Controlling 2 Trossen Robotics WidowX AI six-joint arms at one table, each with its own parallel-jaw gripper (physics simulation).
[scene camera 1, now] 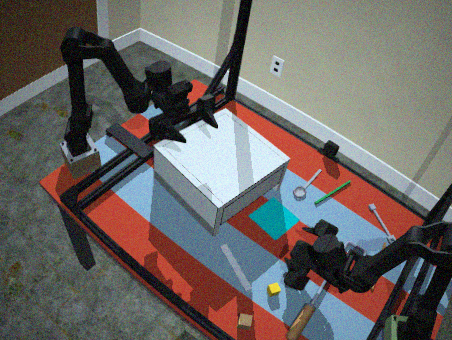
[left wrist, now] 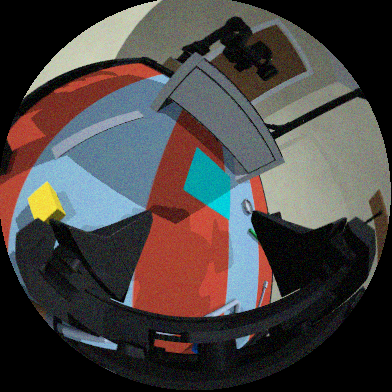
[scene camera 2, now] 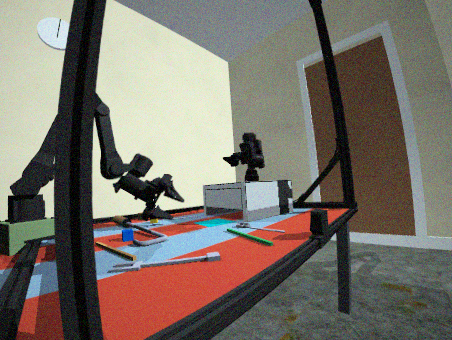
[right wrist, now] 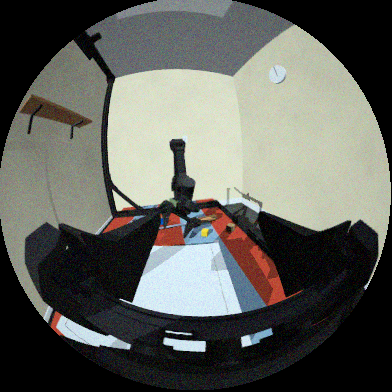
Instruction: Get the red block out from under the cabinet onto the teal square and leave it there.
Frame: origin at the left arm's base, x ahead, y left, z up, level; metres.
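Seen in the pictures: left gripper, fingertip midpoint: [scene camera 1: 294, 243] [left wrist: 202, 216] [scene camera 2: 178, 210] [right wrist: 174, 233]; right gripper, fingertip midpoint: [scene camera 1: 202, 134] [left wrist: 255, 45] [scene camera 2: 227, 156] [right wrist: 210, 217]; left arm's base at its link origin: [scene camera 1: 408, 333] [scene camera 2: 26, 220] [right wrist: 178, 198]; right arm's base at its link origin: [scene camera 1: 78, 147] [left wrist: 180, 61].
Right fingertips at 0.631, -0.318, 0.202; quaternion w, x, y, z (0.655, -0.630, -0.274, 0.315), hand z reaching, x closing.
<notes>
Pixels of each thing's middle, then the offset from my right fingertips to it, as dx, dy, dz. "spot": a spot on its surface instead.
- white cabinet at the middle of its body: [right wrist: 154, 310] [scene camera 1: 219, 168] [left wrist: 224, 111] [scene camera 2: 246, 198] -0.047, -0.089, -0.198
- teal square at a spot on its surface: [left wrist: 207, 175] [scene camera 1: 270, 220] spot: -0.223, +0.001, -0.266
- yellow block at the middle of its body: [left wrist: 46, 207] [scene camera 1: 273, 289] -0.263, +0.228, -0.254
- wooden block at the middle of its body: [scene camera 1: 244, 321] -0.206, +0.335, -0.251
- wooden-handled tool at a spot on its surface: [scene camera 1: 301, 320] spot: -0.343, +0.310, -0.233
- grey strip at the middle of its body: [left wrist: 102, 125] [scene camera 1: 235, 266] -0.155, +0.179, -0.266
- blue block at the middle of its body: [scene camera 2: 127, 235] -0.490, +0.126, -0.254
- green stick at the middle of its body: [scene camera 2: 246, 235] [scene camera 1: 333, 191] -0.413, -0.161, -0.263
- small strainer at a spot on its surface: [scene camera 1: 300, 193] spot: -0.303, -0.124, -0.264
- wrench at the middle of its body: [scene camera 2: 168, 262] [scene camera 1: 383, 225] -0.592, -0.071, -0.263
The red block does not show in any view; the space under the cabinet is hidden or dark. The white cabinet [scene camera 1: 215, 165] [scene camera 2: 260, 200] [left wrist: 225, 120] [right wrist: 185, 280] stands mid-table, with a low gap under its front. The teal square [scene camera 1: 274, 219] [scene camera 2: 215, 223] [left wrist: 207, 175] lies flat just before that gap, with no block on it. My left gripper [scene camera 1: 297, 245] [scene camera 2: 177, 209] [left wrist: 202, 216] is open and empty, low over the table on the far side of the teal square from the cabinet. My right gripper [scene camera 1: 201, 134] [right wrist: 210, 217] is open and empty above the cabinet top.
A yellow block [scene camera 1: 273, 289] [left wrist: 45, 200], a wooden block [scene camera 1: 245, 321], a wooden-handled tool [scene camera 1: 301, 320] and a grey strip [scene camera 1: 235, 267] lie nearer scene camera 1. A blue block [scene camera 2: 127, 235], a green stick [scene camera 1: 332, 192], a small strainer [scene camera 1: 300, 193] and a wrench [scene camera 1: 381, 222] also lie on the table.
</notes>
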